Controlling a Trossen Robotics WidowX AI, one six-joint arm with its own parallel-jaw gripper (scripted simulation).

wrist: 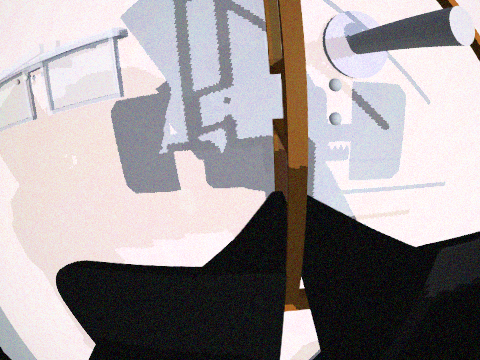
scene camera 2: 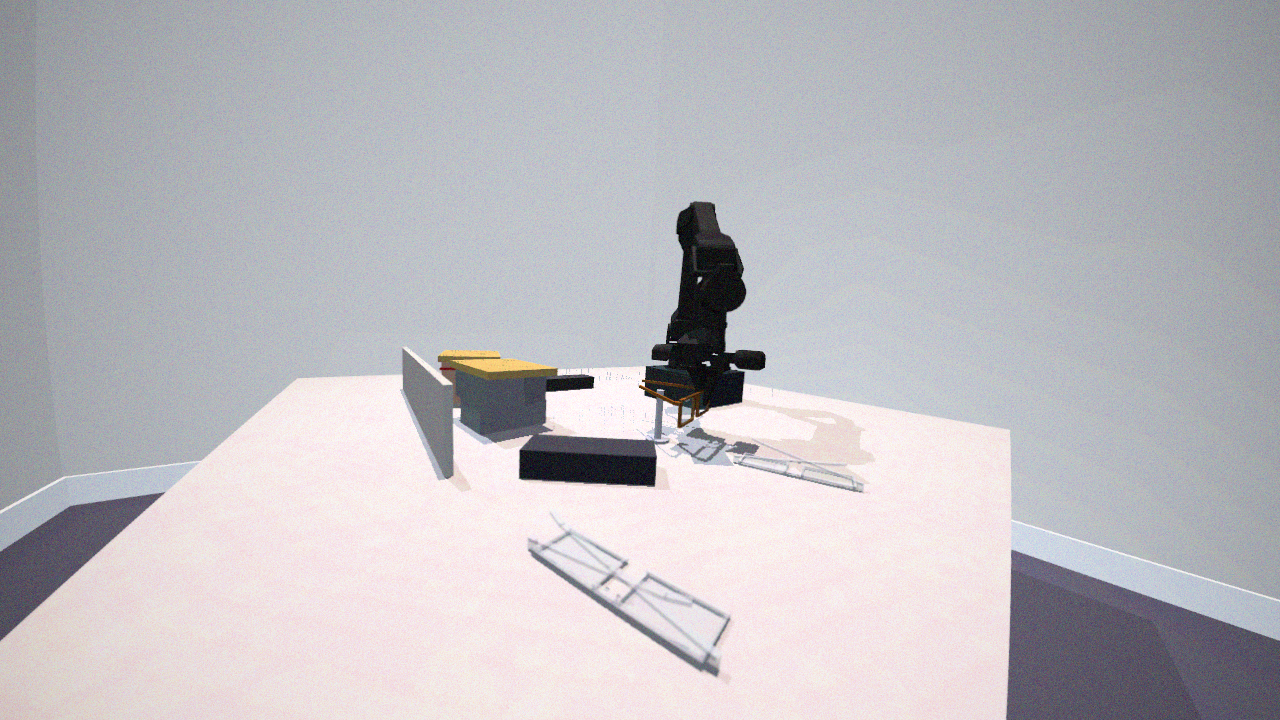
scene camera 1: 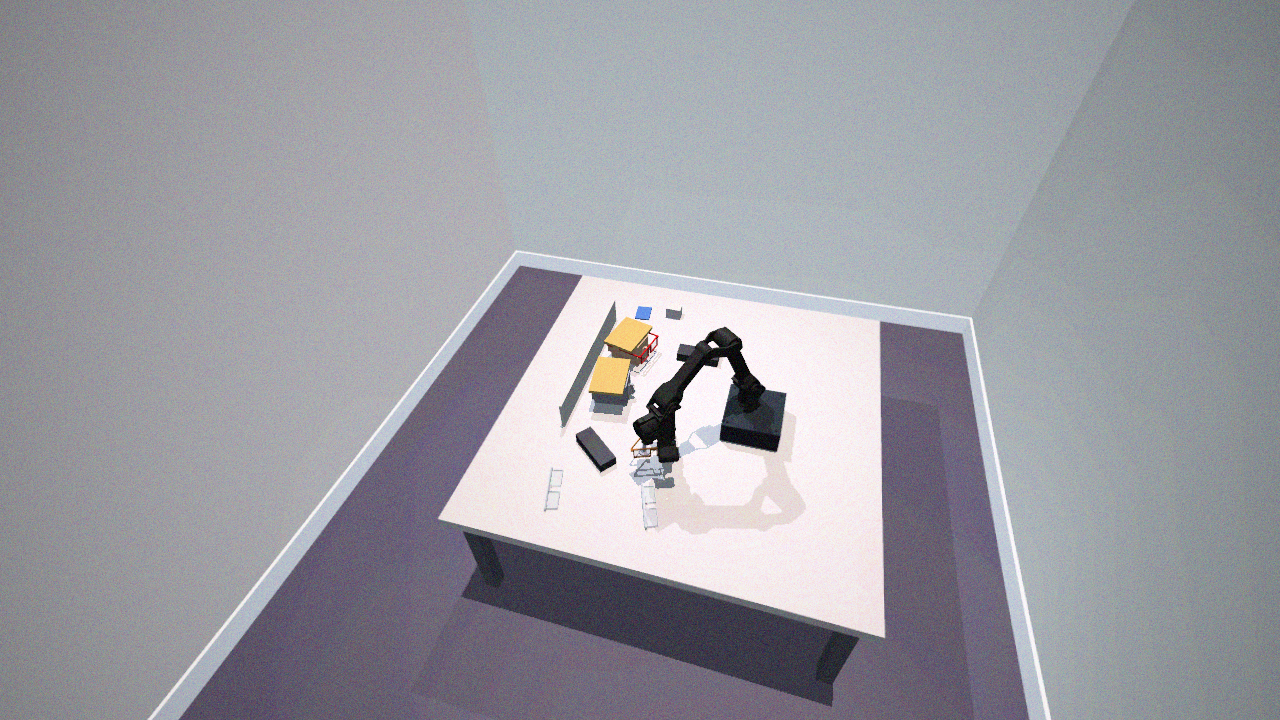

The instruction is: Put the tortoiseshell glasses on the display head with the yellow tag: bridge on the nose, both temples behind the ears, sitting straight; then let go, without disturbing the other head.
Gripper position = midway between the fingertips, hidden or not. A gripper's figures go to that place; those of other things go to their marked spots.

Labels:
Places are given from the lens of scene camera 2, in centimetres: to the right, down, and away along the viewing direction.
gripper point(scene camera 2: 703, 405): 11, 8, 57
black box point(scene camera 2: 547, 457): -11, 11, 38
black box point(scene camera 2: 579, 381): -18, 6, 96

